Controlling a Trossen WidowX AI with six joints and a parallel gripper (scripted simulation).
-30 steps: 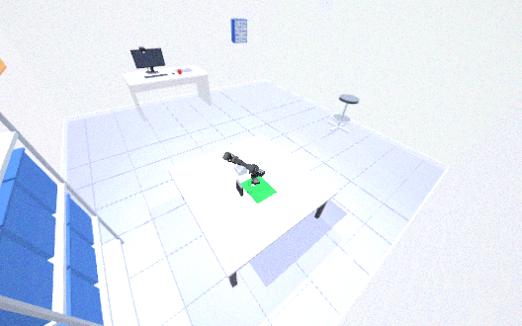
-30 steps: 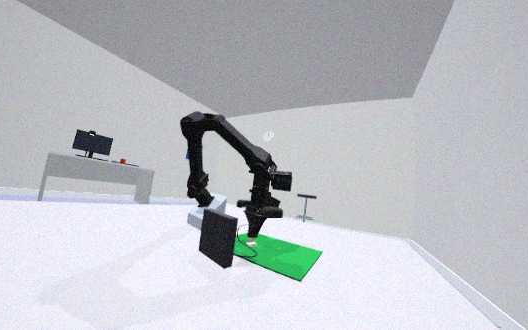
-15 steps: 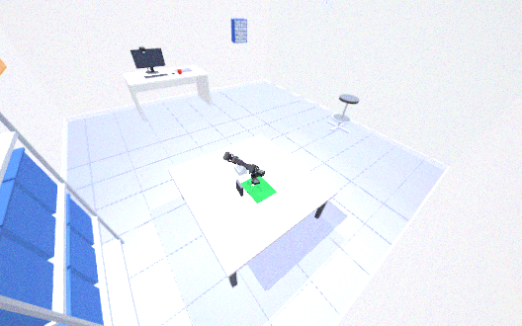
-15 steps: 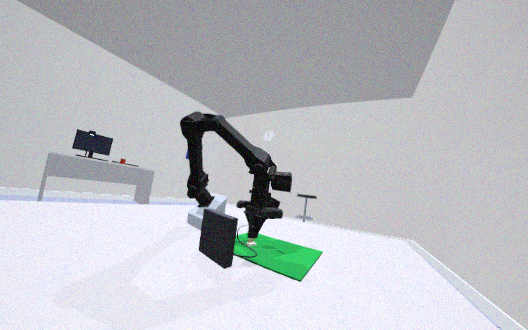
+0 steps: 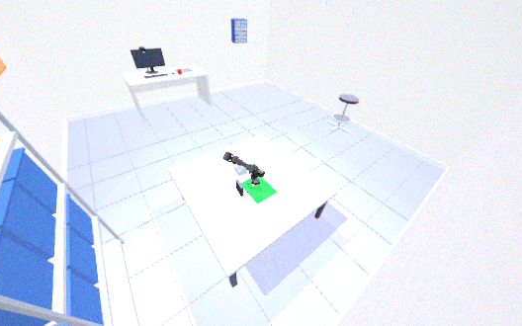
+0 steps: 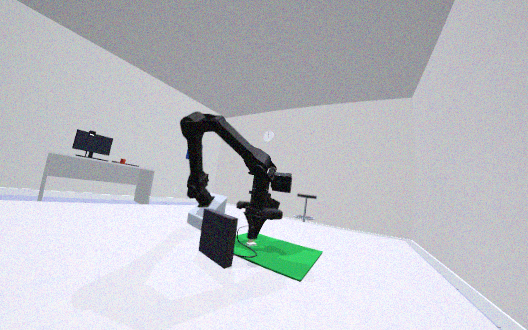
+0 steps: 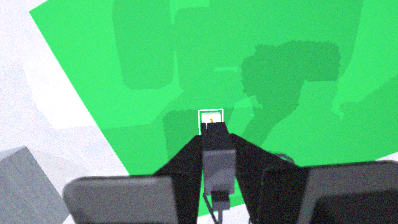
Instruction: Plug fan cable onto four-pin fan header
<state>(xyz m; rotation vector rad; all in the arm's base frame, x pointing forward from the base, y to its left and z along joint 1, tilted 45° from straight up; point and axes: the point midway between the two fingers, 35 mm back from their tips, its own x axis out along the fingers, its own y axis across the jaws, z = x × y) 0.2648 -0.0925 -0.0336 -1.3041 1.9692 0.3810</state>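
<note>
The dark grey fan plug lies 1 cm to the right of my gripper tip and 1 cm above it. From my gripper tip the other things lie so: dark fan 16 cm to the right, 2 cm behind, 2 cm above; fan header 4 cm below, 1 cm to the right; green board 6 cm ahead, 5 cm below, 1 cm to the left.
</note>
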